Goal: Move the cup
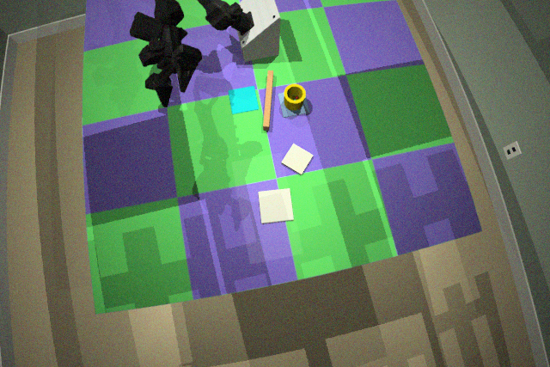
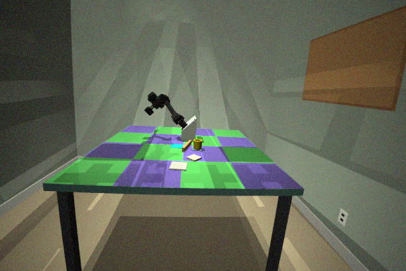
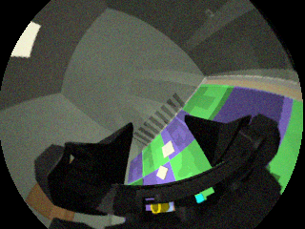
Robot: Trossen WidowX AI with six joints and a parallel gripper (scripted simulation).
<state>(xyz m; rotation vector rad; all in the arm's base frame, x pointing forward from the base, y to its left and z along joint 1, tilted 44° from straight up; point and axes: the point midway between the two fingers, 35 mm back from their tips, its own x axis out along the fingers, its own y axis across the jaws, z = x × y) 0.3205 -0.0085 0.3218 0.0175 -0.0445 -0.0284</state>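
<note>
Right now my gripper tip is 9 cm past the yellow cup, 34 cm to the right of it and 30 cm above it. The rest, counted from my gripper tip: pale blue pad 8 cm behind, 34 cm to the left, 34 cm below; then wooden bar 11 cm behind, 26 cm to the left, 33 cm below; then cyan pad 13 cm behind, 17 cm to the left, 34 cm below.
</note>
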